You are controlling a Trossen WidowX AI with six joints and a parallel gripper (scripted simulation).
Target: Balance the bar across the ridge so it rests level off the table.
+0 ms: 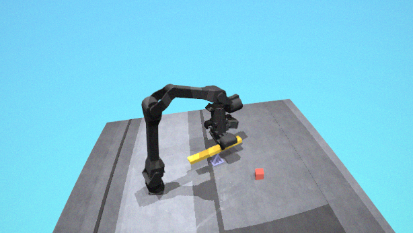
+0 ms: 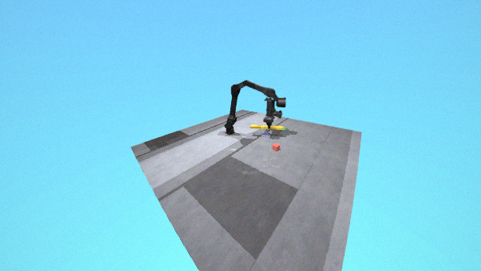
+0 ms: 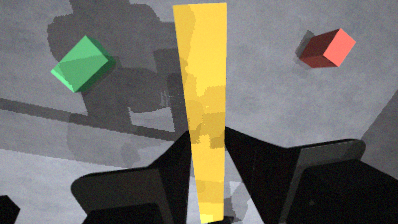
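The yellow bar is 30 mm behind my gripper tip and 10 mm to the right of it. From my gripper tip the other things lie so: purple ridge 40 mm below, 20 mm behind, 10 mm to the right; green block 160 mm to the left, 60 mm below, 20 mm ahead; red cube 150 mm to the right, 140 mm ahead, 50 mm below.
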